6 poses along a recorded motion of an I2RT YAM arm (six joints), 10 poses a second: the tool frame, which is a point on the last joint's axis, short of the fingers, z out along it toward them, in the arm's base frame.
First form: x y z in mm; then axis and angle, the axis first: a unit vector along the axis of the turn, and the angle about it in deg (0 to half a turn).
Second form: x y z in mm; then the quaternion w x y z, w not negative. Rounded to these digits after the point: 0 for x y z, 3 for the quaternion.
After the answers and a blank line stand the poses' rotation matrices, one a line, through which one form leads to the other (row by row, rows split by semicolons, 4 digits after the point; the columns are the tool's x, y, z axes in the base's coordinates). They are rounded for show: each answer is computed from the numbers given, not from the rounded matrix.
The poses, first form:
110 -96 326 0.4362 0.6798 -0.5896 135.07
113 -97 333 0.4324 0.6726 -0.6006 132.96
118 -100 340 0.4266 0.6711 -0.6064 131.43
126 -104 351 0.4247 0.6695 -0.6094 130.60
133 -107 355 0.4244 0.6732 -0.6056 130.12
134 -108 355 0.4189 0.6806 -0.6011 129.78
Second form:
110 -96 326 0.382 0.403 0.628 -0.545
113 -97 333 0.399 0.396 0.617 -0.551
118 -100 340 0.411 0.389 0.612 -0.553
126 -104 351 0.418 0.386 0.608 -0.554
133 -107 355 0.422 0.385 0.610 -0.549
134 -108 355 0.424 0.379 0.616 -0.544

-0.3830 0.9228 0.0408; 0.0901 0.0813 -0.9926; -0.9193 -0.3765 -0.1142
-0.3671 0.9285 0.0556; 0.0495 0.0791 -0.9956; -0.9289 -0.3628 -0.0750
-0.3593 0.9303 0.0733; 0.0211 0.0866 -0.9960; -0.9330 -0.3563 -0.0507
-0.3530 0.9321 0.0811; 0.0067 0.0892 -0.9960; -0.9356 -0.3511 -0.0377
-0.3482 0.9329 0.0922; 0.0067 0.1008 -0.9949; -0.9374 -0.3458 -0.0413
-0.3521 0.9295 0.1101; 0.0056 0.1197 -0.9928; -0.9359 -0.3489 -0.0473

